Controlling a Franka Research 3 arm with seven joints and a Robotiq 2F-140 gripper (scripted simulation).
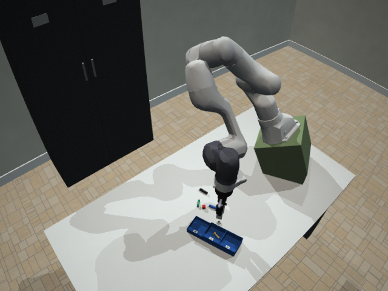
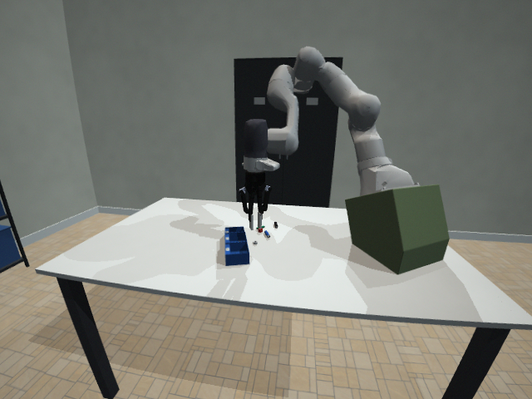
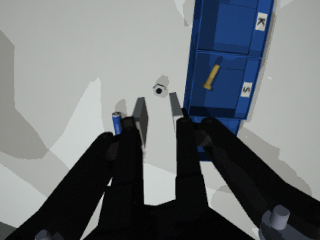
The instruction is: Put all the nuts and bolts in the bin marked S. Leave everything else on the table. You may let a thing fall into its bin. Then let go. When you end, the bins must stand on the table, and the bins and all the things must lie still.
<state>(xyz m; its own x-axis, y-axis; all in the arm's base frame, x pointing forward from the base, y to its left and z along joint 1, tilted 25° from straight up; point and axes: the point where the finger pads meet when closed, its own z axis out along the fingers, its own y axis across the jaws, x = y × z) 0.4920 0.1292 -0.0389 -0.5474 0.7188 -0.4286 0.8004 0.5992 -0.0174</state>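
Right now my hand is 100 mm above the grey nut. Also, from my hand: blue piece (30 mm behind, 80 mm to the right, 100 mm below); then bolt (60 mm ahead, 50 mm to the left, 90 mm below); then blue bin (70 mm ahead, 50 mm to the left, 80 mm below).
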